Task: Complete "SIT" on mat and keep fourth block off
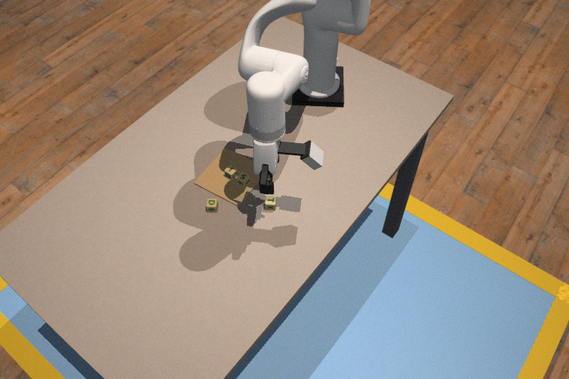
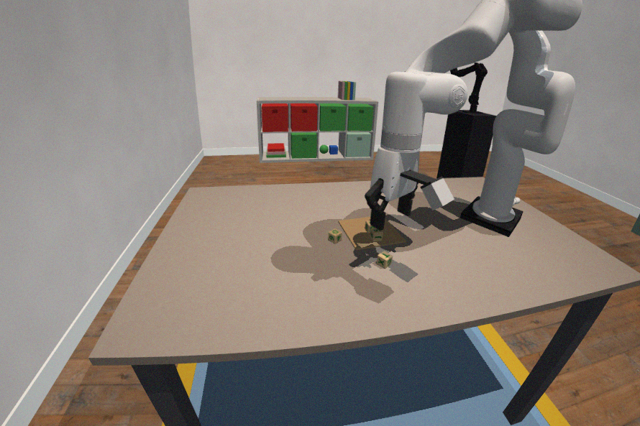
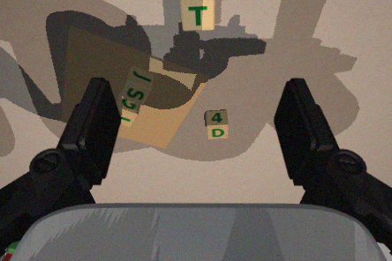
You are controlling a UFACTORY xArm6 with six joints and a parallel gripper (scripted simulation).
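Now: hand 110 mm above the T block. The rest, counted from my hand: I block 40 mm behind, 130 mm to the right, 110 mm below; then S block 30 mm behind, 90 mm to the right, 110 mm below; then D block 70 mm ahead, 120 mm to the right, 110 mm below.
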